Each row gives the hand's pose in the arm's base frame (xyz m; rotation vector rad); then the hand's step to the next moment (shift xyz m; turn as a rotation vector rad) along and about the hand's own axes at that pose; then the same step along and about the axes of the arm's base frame.
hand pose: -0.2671 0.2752 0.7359 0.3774 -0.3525 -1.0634
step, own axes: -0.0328 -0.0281 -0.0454 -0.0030 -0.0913 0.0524
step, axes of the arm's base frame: -0.0156 0.0229 -0.0562 -0.0957 -0.0437 0.0037
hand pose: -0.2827 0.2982 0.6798 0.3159 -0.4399 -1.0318
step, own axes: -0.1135 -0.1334 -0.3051 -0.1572 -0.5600 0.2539
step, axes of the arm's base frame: 0.0001 0.0495 -0.3483 -0.6149 -0.1434 -0.0638
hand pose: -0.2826 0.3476 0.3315 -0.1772 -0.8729 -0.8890
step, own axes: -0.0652 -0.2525 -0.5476 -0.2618 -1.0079 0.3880
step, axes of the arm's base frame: 0.1160 -0.3816 -0.4570 -1.0592 -0.3037 -0.1445
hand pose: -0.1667 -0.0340 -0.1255 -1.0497 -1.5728 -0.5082
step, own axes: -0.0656 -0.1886 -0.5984 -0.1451 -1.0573 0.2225
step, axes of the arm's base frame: 0.1720 -0.5885 0.1485 -1.0068 -0.4174 0.0221
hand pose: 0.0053 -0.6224 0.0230 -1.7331 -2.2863 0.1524
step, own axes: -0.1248 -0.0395 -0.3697 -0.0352 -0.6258 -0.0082
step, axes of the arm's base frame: 0.0958 -0.1590 0.3455 -0.5702 -0.2094 0.1547
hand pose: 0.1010 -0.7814 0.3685 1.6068 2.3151 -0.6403
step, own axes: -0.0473 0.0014 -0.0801 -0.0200 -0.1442 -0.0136
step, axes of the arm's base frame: 0.0218 0.0006 0.0904 -0.1266 -0.0523 0.0511
